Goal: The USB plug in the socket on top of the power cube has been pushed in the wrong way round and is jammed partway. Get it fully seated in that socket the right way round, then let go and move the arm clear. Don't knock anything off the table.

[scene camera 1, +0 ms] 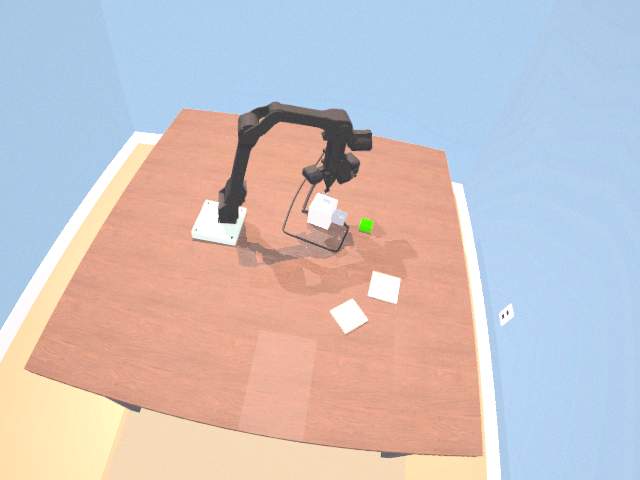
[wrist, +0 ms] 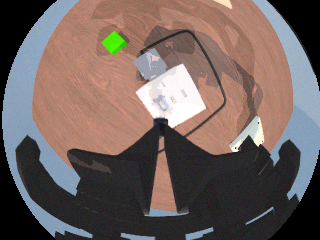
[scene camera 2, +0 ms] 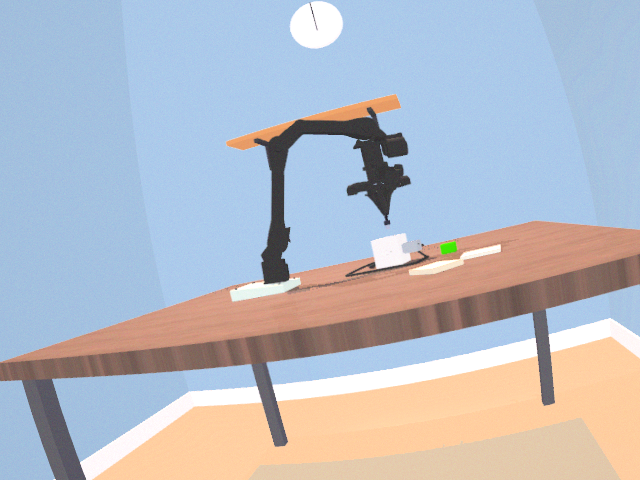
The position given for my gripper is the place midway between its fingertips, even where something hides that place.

Observation:
My gripper (scene camera 2: 386,215) holds a small usb plug. Further things: a grey adapter (wrist: 150,64) and a white power cube (wrist: 175,84).
My gripper also shows in scene camera 1 (scene camera 1: 328,186) and in the wrist view (wrist: 161,129).

